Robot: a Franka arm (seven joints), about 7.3 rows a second.
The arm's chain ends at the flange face. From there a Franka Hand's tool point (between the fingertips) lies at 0.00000 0.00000 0.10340 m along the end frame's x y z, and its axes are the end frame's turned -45 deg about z.
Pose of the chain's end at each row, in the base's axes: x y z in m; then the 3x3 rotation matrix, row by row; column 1 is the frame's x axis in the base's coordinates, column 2 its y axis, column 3 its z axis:
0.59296 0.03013 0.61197; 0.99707 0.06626 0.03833; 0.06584 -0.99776 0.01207; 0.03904 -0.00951 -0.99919
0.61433 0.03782 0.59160; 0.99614 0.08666 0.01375; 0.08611 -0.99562 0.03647; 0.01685 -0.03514 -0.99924
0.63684 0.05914 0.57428; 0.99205 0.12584 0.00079; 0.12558 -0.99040 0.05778; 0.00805 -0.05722 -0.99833
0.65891 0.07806 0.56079; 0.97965 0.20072 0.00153; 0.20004 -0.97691 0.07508; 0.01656 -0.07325 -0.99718
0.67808 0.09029 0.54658; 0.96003 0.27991 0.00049; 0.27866 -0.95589 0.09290; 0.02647 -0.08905 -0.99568
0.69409 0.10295 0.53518; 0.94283 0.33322 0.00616; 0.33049 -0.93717 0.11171; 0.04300 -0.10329 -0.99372
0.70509 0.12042 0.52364; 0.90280 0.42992 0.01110; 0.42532 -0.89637 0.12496; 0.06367 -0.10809 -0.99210
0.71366 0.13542 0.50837; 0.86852 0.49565 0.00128; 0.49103 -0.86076 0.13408; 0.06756 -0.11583 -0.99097
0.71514 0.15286 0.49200; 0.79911 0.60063 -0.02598; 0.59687 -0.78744 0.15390; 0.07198 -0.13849 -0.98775
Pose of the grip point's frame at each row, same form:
0.59692 0.03138 0.50865; 0.65818 0.75189 0.03833; 0.75208 -0.65897 0.01207; 0.03433 0.02088 -0.99919
0.61575 0.04159 0.48828; 0.64310 0.76566 0.01375; 0.76490 -0.64312 0.03647; 0.03676 -0.01293 -0.99924
0.63692 0.06511 0.47105; 0.61250 0.79047 0.00079; 0.78912 -0.61152 0.05778; 0.04615 -0.03477 -0.99833
0.65907 0.08582 0.45768; 0.55079 0.83465 0.00153; 0.83223 -0.54933 0.07508; 0.06351 -0.04009 -0.99718
0.67813 0.09990 0.44363; 0.48092 0.87677 0.00049; 0.87296 -0.47887 0.09290; 0.08168 -0.04425 -0.99568
0.69473 0.11450 0.43243; 0.43106 0.90230 0.00616; 0.89637 -0.42899 0.11171; 0.10344 -0.04263 -0.99372
0.70624 0.13334 0.42106; 0.33438 0.94238 0.01110; 0.93458 -0.33308 0.12496; 0.12145 -0.03141 -0.99210
0.71379 0.14928 0.40590; 0.26366 0.96461 0.00128; 0.95586 -0.26144 0.13408; 0.12968 -0.03413 -0.99097
0.71245 0.16877 0.38987; 0.14035 0.98977 -0.02598; 0.97885 -0.13475 0.15390; 0.14882 -0.04703 -0.98775

